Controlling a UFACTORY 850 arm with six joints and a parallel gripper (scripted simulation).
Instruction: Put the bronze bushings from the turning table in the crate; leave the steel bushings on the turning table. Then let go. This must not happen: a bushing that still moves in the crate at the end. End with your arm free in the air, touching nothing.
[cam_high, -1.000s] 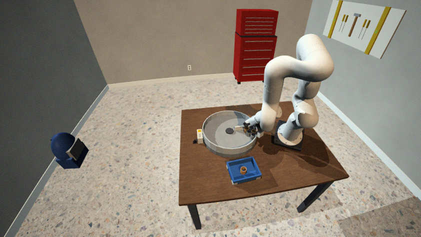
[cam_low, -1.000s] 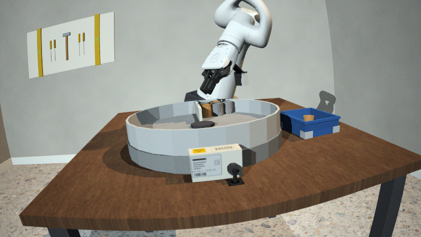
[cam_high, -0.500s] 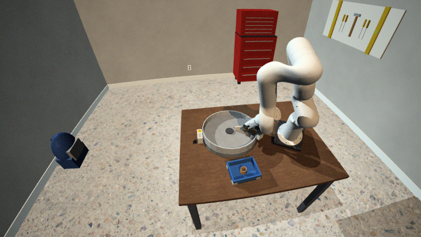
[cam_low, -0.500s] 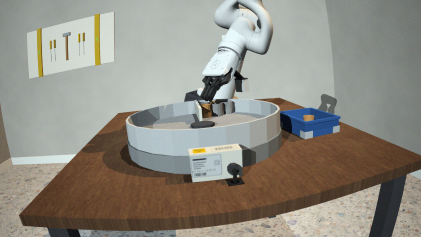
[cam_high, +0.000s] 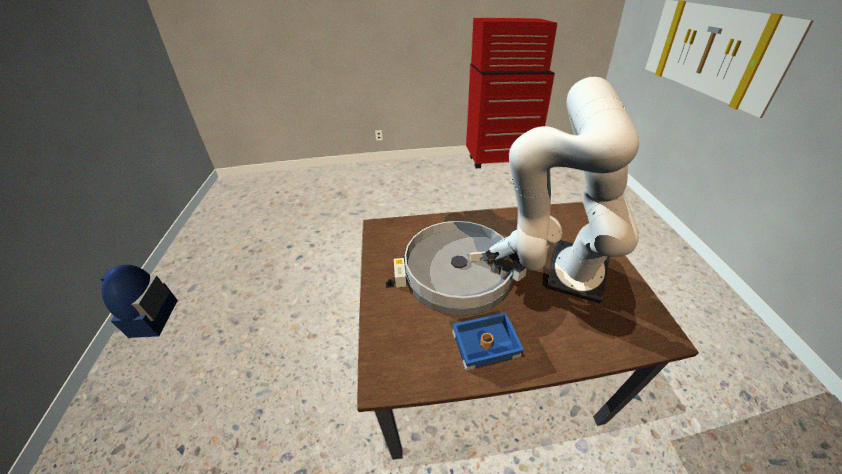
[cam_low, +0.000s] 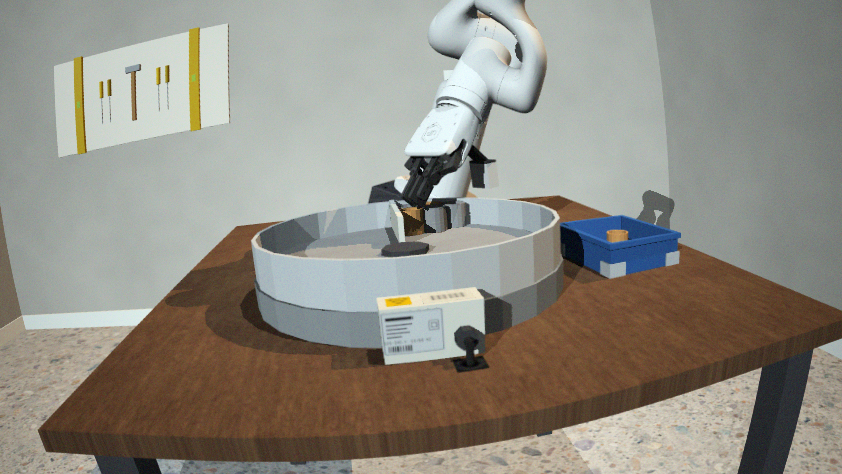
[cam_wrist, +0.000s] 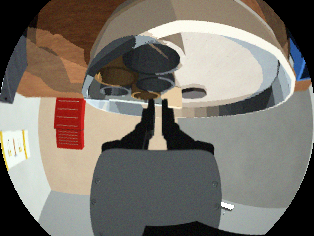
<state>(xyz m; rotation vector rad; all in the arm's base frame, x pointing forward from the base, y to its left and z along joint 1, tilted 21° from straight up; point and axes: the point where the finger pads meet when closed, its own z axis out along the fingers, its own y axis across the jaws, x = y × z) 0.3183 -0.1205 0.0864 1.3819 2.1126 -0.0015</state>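
Right now the blue crate is 10 cm ahead of my hand, 30 cm to the left of it and 10 cm below it. Also, from my hand: grey turning table (12 cm ahead, 4 cm to the right, 7 cm below).
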